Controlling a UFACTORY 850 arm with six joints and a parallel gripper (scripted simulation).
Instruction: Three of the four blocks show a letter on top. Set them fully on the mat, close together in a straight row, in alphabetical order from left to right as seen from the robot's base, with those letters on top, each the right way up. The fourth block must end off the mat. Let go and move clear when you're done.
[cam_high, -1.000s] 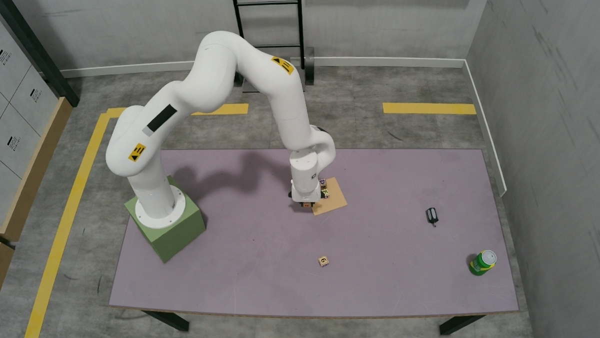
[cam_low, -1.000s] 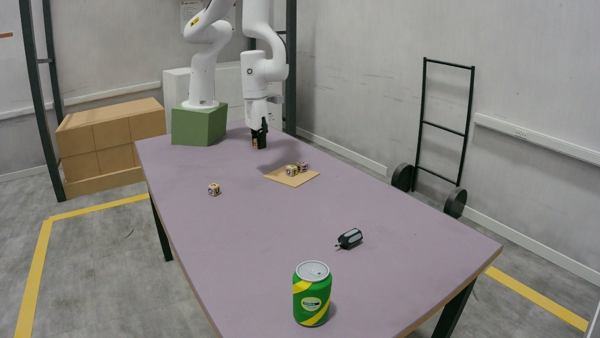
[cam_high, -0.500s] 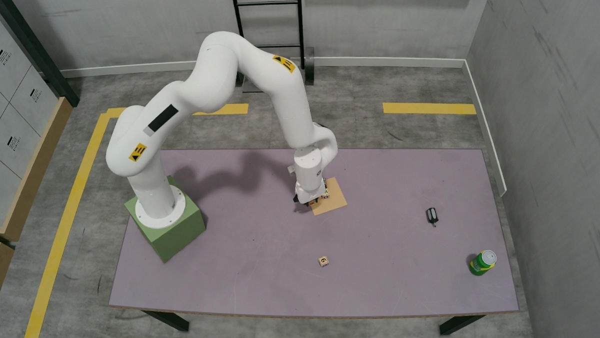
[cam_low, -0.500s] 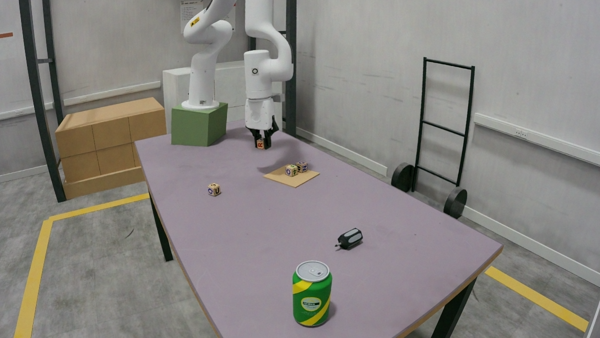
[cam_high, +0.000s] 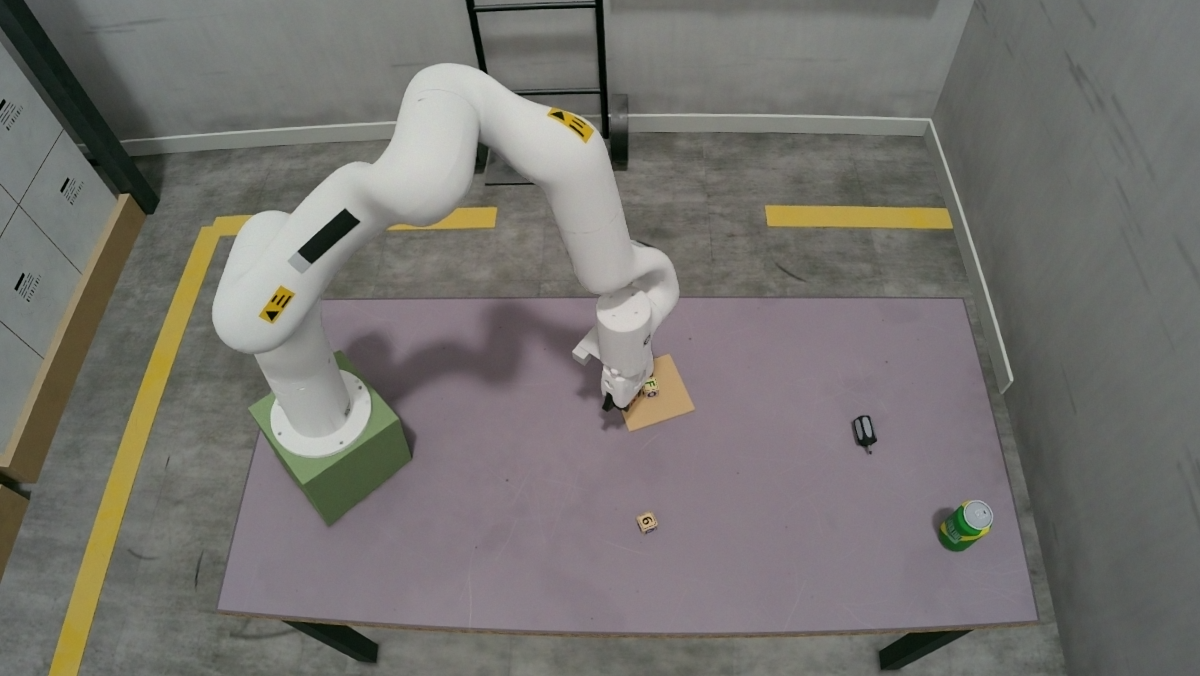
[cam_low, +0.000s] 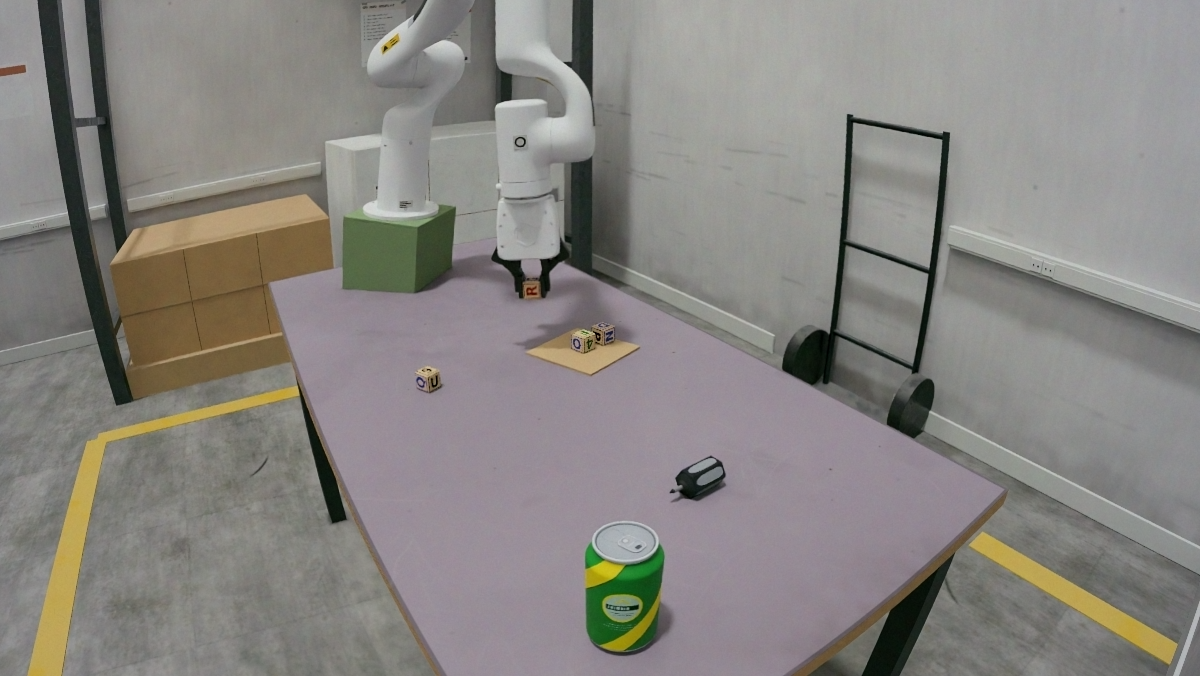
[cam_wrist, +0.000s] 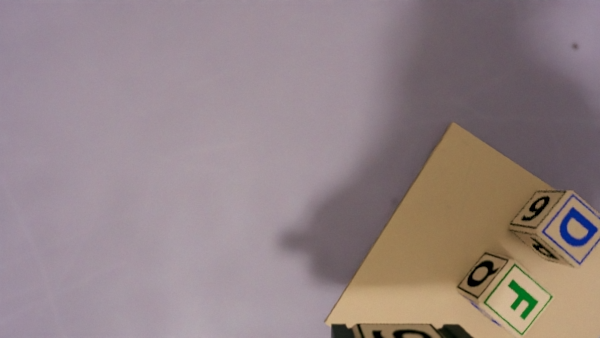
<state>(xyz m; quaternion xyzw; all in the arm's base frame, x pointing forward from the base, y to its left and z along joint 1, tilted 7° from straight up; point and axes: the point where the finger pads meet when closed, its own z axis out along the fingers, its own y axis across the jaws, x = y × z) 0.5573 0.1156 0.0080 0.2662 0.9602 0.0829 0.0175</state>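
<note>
The tan mat is 12 cm below my hand, 7 cm to the left of it and 4 cm ahead of it. The rest, counted from my hand: small black tool (47 cm ahead, 10 cm below); then green can (64 cm ahead, 19 cm to the right, 6 cm below).
</note>
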